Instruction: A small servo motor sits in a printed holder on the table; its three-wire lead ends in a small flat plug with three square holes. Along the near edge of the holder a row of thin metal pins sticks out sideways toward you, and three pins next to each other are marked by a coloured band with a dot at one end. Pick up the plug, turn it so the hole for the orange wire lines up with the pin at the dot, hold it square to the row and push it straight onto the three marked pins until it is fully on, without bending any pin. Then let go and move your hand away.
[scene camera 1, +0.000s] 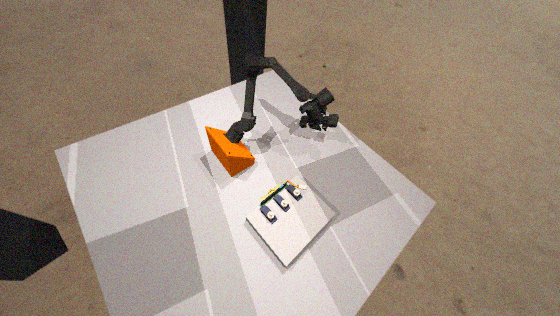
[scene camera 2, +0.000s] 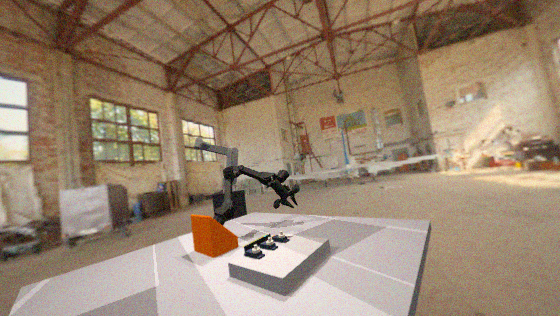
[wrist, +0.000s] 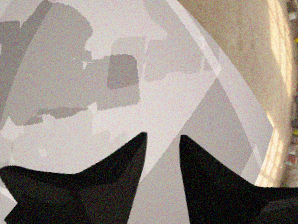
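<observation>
Here is a grey holder block (scene camera 1: 291, 232), and (scene camera 2: 283, 258) is the same spot on it.
</observation>
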